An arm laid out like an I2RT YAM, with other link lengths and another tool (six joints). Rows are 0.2 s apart.
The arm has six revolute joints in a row. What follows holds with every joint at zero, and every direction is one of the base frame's.
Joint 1 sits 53.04 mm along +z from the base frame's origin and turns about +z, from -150 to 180 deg.
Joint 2 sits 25.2 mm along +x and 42.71 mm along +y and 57.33 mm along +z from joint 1 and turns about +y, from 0 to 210 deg.
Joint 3 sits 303.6 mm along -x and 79.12 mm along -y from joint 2 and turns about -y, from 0 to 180 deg.
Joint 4 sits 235.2 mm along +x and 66.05 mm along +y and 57.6 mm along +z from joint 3 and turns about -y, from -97 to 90 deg.
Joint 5 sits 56.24 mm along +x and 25.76 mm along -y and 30.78 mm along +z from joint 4 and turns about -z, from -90 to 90 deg.
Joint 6 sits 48.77 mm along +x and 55.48 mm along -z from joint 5 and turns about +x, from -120 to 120 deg.
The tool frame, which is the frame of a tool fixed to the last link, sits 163 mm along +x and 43 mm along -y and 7 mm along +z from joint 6; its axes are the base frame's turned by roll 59.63, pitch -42.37 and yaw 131.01 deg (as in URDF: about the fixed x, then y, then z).
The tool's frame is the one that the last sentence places.
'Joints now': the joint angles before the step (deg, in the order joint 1, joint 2, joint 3, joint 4, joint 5, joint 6). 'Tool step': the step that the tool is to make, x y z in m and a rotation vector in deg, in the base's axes. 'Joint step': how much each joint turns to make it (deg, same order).
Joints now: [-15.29, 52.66, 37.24, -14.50, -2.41, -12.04]
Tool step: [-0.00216, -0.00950, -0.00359, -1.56, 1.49, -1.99]
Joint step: [0.01, 1.04, 0.09, -0.08, 2.68, -0.62]
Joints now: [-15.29, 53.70, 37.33, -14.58, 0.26, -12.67]
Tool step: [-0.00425, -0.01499, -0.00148, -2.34, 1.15, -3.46]
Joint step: [0.00, 1.01, -0.15, 0.68, 4.29, -0.40]
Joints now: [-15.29, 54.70, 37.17, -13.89, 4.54, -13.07]
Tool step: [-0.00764, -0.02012, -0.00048, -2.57, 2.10, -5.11]
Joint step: [-0.07, 1.77, 0.76, -0.35, 5.88, 0.11]
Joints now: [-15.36, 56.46, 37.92, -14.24, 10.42, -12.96]
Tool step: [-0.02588, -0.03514, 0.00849, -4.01, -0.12, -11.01]
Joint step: [-0.87, 0.21, -0.38, 1.18, 10.61, 2.31]
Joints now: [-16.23, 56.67, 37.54, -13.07, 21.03, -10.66]
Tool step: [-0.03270, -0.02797, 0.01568, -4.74, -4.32, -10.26]
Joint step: [-1.76, -2.59, -3.08, 5.36, 8.99, 1.54]
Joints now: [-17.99, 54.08, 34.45, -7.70, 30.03, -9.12]
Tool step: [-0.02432, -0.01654, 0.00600, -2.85, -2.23, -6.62]
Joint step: [-2.17, -1.26, -2.43, 4.10, 4.86, 0.21]
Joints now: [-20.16, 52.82, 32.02, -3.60, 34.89, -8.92]
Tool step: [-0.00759, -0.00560, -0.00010, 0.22, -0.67, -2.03]
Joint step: [-1.54, -0.06, -0.09, 0.16, 0.26, 0.74]
